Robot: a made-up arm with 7 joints.
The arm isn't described. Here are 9 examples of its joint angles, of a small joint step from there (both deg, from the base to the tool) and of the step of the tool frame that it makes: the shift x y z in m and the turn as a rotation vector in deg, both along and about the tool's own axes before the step.
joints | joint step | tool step
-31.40 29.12 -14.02 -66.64 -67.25 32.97 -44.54 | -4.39 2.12 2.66 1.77 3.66 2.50 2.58 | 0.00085 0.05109 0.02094 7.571 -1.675 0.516
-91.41 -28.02 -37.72 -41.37 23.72 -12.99 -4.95 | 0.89 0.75 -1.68 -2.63 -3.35 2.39 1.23 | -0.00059 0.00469 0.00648 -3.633 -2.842 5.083
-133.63 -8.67 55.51 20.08 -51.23 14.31 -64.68 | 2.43 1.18 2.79 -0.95 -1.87 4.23 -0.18 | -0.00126 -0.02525 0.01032 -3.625 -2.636 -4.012
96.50 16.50 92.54 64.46 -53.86 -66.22 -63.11 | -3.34 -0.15 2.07 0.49 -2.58 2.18 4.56 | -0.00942 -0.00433 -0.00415 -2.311 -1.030 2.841
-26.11 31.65 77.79 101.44 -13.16 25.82 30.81 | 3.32 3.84 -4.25 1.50 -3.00 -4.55 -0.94 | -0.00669 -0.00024 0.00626 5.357 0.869 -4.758
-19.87 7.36 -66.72 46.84 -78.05 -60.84 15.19 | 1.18 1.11 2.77 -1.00 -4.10 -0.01 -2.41 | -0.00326 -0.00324 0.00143 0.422 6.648 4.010
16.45 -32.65 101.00 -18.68 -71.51 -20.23 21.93 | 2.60 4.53 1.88 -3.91 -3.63 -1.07 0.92 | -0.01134 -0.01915 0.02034 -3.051 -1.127 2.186
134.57 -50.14 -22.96 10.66 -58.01 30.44 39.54 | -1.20 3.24 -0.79 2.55 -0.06 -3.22 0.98 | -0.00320 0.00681 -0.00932 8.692 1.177 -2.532
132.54 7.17 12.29 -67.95 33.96 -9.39 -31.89 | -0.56 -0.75 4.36 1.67 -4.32 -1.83 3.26 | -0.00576 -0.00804 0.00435 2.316 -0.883 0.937
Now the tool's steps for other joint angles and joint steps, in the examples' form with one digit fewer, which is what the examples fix.
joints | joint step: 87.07 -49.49 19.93 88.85 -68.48 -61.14 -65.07 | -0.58 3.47 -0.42 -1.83 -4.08 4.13 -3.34
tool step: -0.0192 -0.0064 -0.0169 -3.16 6.73 -1.07
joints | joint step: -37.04 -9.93 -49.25 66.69 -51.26 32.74 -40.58 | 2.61 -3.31 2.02 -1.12 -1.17 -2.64 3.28
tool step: 0.0038 0.0006 0.0103 3.84 -8.04 -1.18
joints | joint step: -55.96 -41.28 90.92 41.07 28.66 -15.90 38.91 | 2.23 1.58 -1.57 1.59 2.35 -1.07 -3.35
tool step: 0.0055 -0.0090 -0.0126 -3.69 2.11 -2.24
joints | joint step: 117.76 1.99 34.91 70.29 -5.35 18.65 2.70 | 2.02 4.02 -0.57 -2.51 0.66 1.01 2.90
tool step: 0.0113 -0.0121 0.0137 0.26 -3.08 -3.06
